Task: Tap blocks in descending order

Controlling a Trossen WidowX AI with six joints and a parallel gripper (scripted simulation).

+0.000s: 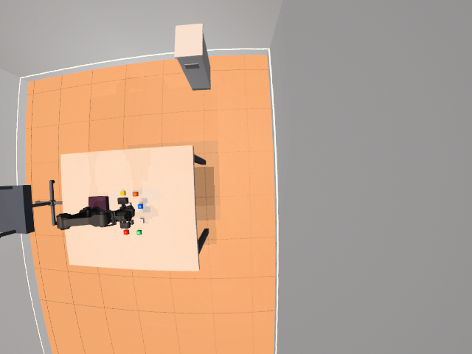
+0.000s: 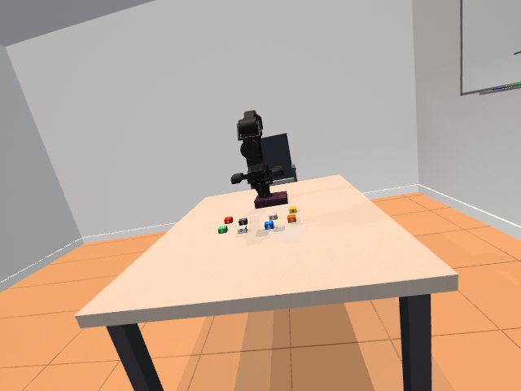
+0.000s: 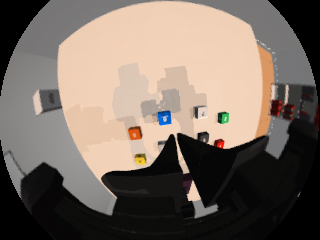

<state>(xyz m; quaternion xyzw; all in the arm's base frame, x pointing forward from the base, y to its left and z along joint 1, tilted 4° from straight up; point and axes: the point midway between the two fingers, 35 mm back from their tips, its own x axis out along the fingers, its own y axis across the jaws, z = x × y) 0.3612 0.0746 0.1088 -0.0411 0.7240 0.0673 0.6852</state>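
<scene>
Right now my gripper tip is 10 mm past the blue block and 110 mm above it. From my gripper tip the other things lie so: orange block (50 mm behind, 90 mm to the left, 110 mm below); grey block (100 mm behind, 110 mm below); white block (10 mm ahead, 100 mm to the right, 110 mm below).
</scene>
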